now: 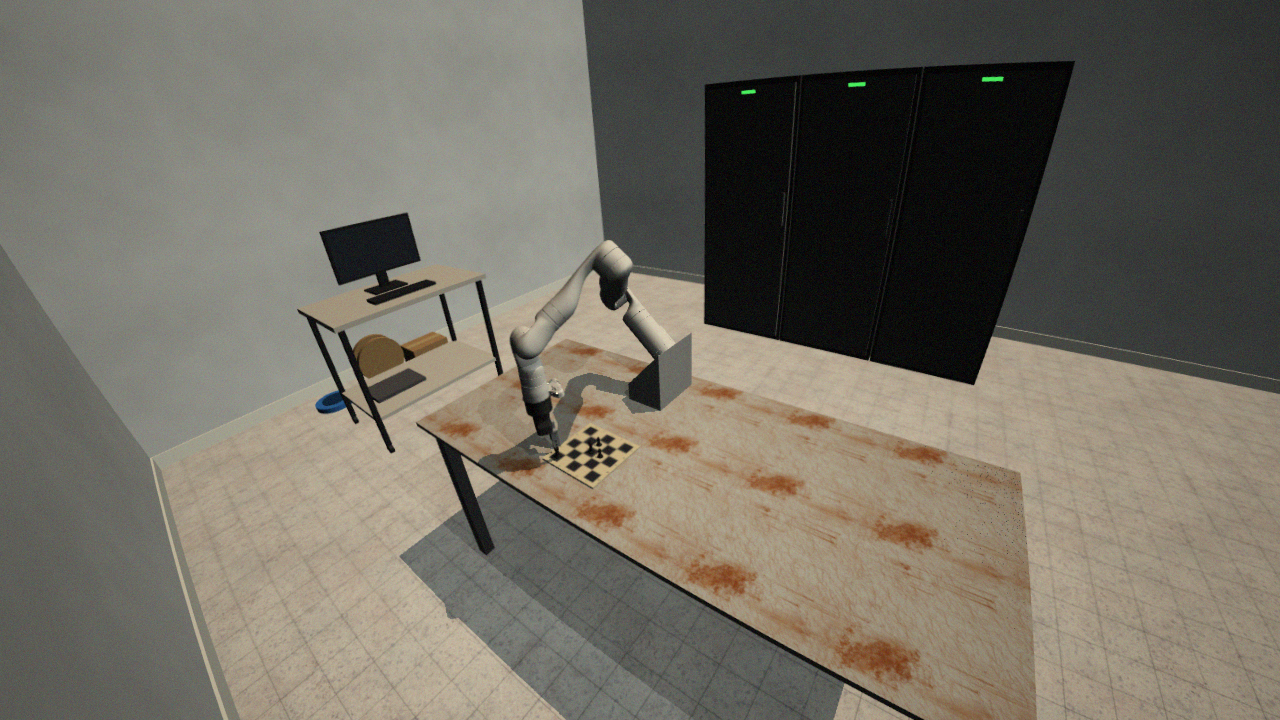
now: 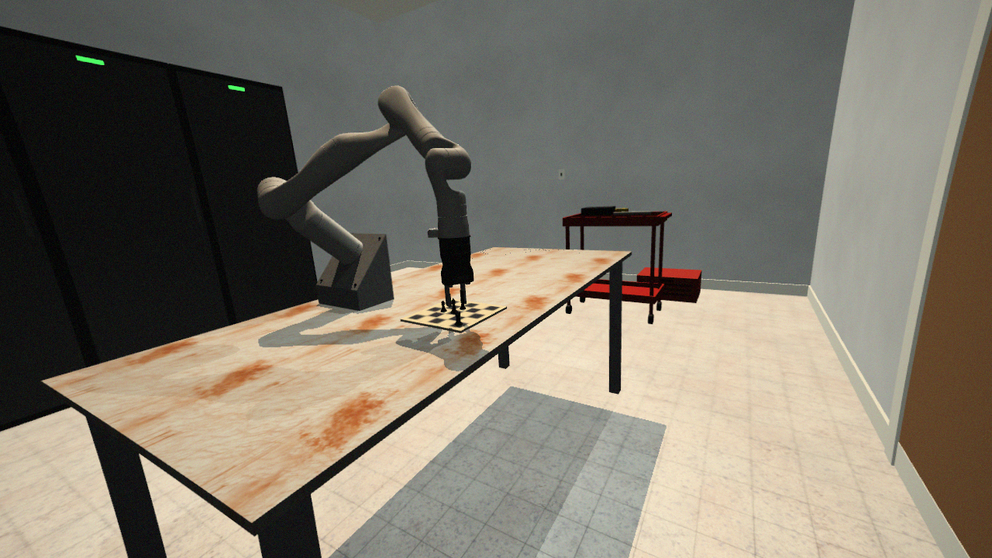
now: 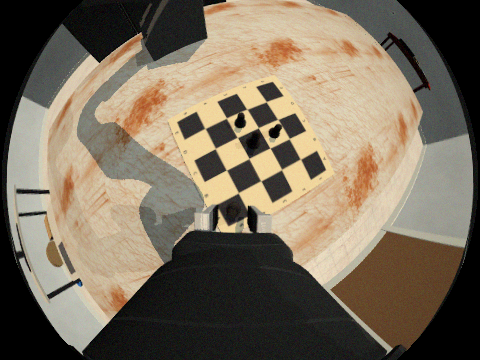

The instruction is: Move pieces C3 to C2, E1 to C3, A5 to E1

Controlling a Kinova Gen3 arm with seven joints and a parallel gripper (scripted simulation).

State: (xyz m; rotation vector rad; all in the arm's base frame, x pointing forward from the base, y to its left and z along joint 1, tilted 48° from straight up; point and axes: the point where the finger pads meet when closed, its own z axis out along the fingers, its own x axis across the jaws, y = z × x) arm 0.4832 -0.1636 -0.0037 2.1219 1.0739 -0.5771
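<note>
Now: hand 6 cm above the black piece. From my hand the other things lie so: chessboard 8 cm to the left, 7 cm below, 7 cm behind.
</note>
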